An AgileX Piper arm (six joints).
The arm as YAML. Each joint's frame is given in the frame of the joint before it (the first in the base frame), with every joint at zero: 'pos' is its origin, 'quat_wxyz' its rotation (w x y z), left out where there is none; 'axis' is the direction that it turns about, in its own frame. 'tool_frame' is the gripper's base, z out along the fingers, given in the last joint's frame.
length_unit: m
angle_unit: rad
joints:
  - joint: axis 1
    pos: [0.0, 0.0, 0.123]
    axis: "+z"
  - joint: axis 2
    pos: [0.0, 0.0, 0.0]
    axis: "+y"
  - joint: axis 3
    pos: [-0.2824, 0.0, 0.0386]
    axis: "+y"
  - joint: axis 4
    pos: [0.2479, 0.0, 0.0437]
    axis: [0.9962, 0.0, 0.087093]
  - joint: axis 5
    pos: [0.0, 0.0, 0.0]
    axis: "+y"
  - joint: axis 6
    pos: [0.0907, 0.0, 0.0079]
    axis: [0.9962, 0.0, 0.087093]
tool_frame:
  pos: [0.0, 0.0, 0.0]
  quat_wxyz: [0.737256, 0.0, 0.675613, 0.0]
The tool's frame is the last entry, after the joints.
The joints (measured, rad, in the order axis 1, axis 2, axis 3, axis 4, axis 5, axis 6), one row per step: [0.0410 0.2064 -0.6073 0.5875 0.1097 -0.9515]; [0.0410 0.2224 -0.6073 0.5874 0.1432 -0.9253]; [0.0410 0.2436 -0.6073 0.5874 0.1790 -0.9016]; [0.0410 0.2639 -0.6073 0.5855 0.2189 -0.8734]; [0.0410 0.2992 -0.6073 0.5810 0.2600 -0.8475]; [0.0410 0.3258 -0.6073 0.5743 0.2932 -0.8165]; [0.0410 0.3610 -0.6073 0.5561 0.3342 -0.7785]
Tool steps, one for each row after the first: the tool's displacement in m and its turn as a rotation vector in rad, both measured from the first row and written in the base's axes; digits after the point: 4 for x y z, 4 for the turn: [0.0050 0.0019 -0.0029 0.0138 0.0463 0.0260]; [0.0112 0.0039 -0.0062 0.0252 0.1000 0.0512]; [0.0170 0.0061 -0.0101 0.0389 0.1572 0.0779]; [0.0264 0.0084 -0.0150 0.0487 0.2307 0.1016]; [0.0332 0.0101 -0.0191 0.0645 0.2901 0.1207]; [0.0418 0.0120 -0.0249 0.0762 0.3666 0.1372]
